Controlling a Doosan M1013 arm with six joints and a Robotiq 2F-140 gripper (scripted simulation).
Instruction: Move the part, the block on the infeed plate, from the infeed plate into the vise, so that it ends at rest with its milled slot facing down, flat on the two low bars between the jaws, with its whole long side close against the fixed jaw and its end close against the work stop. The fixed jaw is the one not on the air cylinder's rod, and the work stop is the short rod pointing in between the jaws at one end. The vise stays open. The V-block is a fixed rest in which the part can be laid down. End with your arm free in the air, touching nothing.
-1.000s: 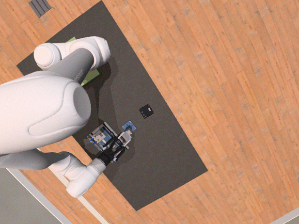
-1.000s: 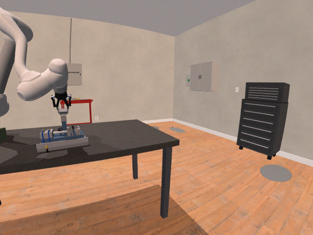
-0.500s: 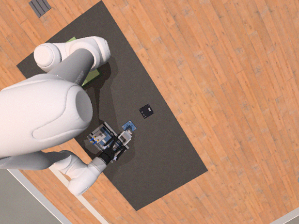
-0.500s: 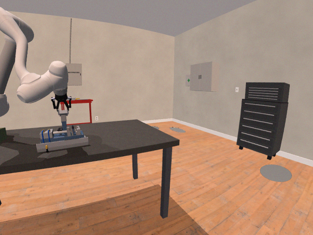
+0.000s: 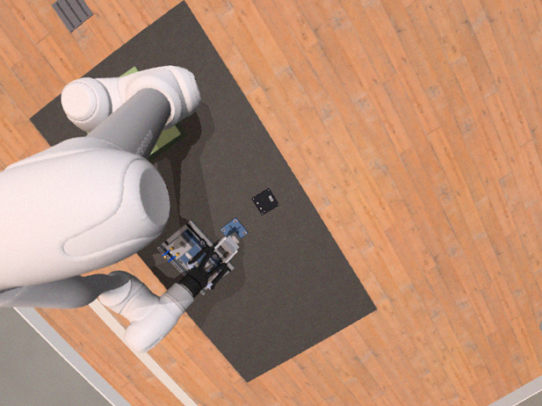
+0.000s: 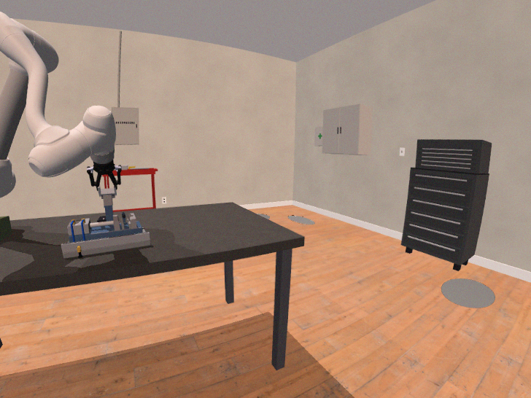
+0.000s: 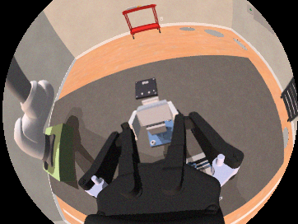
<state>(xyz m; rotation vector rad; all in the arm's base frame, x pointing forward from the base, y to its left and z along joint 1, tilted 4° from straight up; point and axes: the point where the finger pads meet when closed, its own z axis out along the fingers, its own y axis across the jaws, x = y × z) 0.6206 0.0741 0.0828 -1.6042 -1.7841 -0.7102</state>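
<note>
My gripper is now 20 mm to the right of the part and 20 mm above it. From my hand the other things lie so: black infeed plate: 50 mm behind, 210 mm to the left, 180 mm below.
</note>
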